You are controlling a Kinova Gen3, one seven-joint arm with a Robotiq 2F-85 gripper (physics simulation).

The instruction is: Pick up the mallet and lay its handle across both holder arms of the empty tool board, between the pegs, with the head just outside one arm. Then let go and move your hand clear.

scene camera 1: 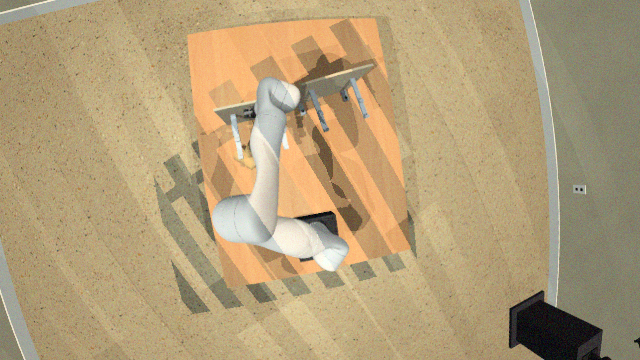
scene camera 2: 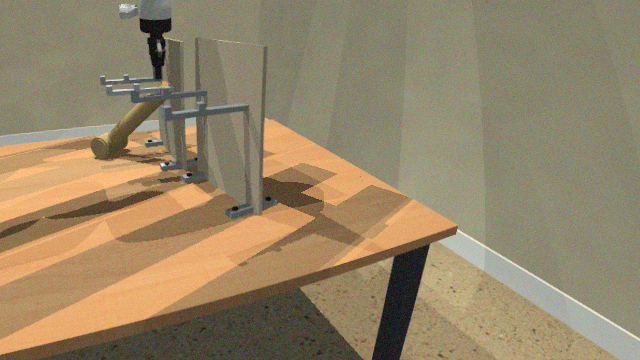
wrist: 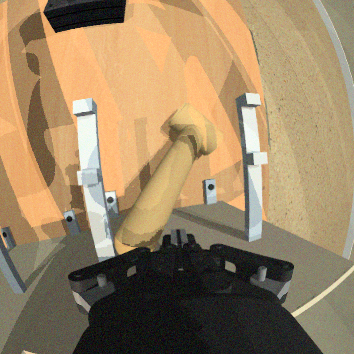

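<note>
A wooden mallet (scene camera 2: pixel 129 123) (wrist: pixel 159 194) leans steeply between the two grey holder arms of the left tool board (scene camera 1: pixel 228 111) (scene camera 2: pixel 175 58). Its head (scene camera 1: pixel 246 161) (scene camera 2: pixel 103 146) (wrist: pixel 194 129) rests on the table, and its handle's upper end lies against the board beside one holder arm (wrist: pixel 89 172). The other holder arm (wrist: pixel 251 165) stands clear of it. My gripper (scene camera 2: pixel 157 75) (wrist: pixel 177 238) is shut and empty, just above the handle's upper end, close to the board. In the top view my arm hides the gripper.
A second tool board (scene camera 1: pixel 338 80) (scene camera 2: pixel 232 111) with two bare arms stands to the right on the wooden table (scene camera 1: pixel 313 40) (scene camera 2: pixel 313 232). My black base (scene camera 1: pixel 323 220) (wrist: pixel 84 10) sits near the table's front edge. A black box (scene camera 1: pixel 550 331) stands on the floor.
</note>
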